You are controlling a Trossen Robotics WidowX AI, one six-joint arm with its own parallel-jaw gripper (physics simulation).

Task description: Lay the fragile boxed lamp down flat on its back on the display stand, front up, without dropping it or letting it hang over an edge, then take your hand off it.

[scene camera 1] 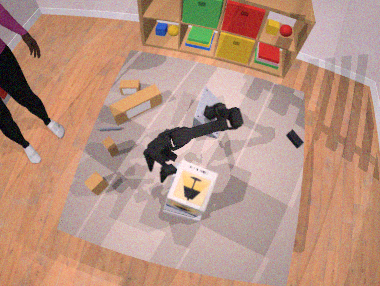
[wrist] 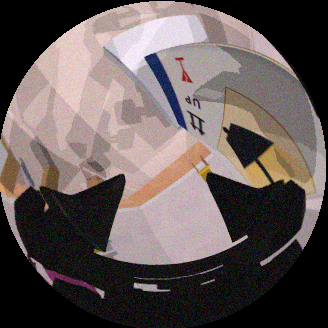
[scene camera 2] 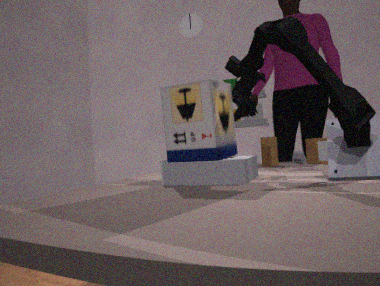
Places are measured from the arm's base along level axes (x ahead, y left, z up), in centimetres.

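Pixels of known places: gripper, fingertip midpoint: (scene camera 1: 156, 177) (wrist: 166, 177); arm's base at its link origin: (scene camera 1: 208, 112) (scene camera 2: 357, 138).
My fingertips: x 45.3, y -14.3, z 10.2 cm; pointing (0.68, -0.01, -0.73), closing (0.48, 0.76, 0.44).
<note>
For each thing: its top centre in the pictures, then the offset to it from my fingertips. Level surfaces: height alone.
- boxed lamp at its top centre: (scene camera 2: 197, 84) (scene camera 1: 191, 184) dy +16.3, dx +1.4, dz +10.6 cm
- mat at its surface level: dz -20.7 cm
- small black block at its top centre: (scene camera 1: 296, 137) dy +71.1, dx -50.8, dz -17.2 cm
The boxed lamp (scene camera 1: 192, 186) (scene camera 2: 192, 122) (wrist: 205, 82) is a white box with yellow lamp pictures and a blue band round its lower end. It stands on that end on the display stand (scene camera 2: 210, 173) (wrist: 150, 40), a low pale block. The lamp picture on its side has the shade at the lower end. My gripper (scene camera 1: 158, 170) (scene camera 2: 235, 89) (wrist: 166, 177) is open and empty. It is raised beside the box, off its upper-left corner in scene camera 1; one finger overlaps the box in the wrist view. Whether that finger touches the box cannot be told.
Wooden blocks (scene camera 1: 145, 97) (scene camera 1: 96, 183) (scene camera 2: 269, 151) lie on the left part of the mat (scene camera 1: 250, 200). The arm's base plate (scene camera 1: 204, 102) is behind the box. A small black block (scene camera 1: 295, 138) lies at the right. A shelf unit (scene camera 1: 142, 25) and a person (scene camera 2: 307, 60) are beyond.
</note>
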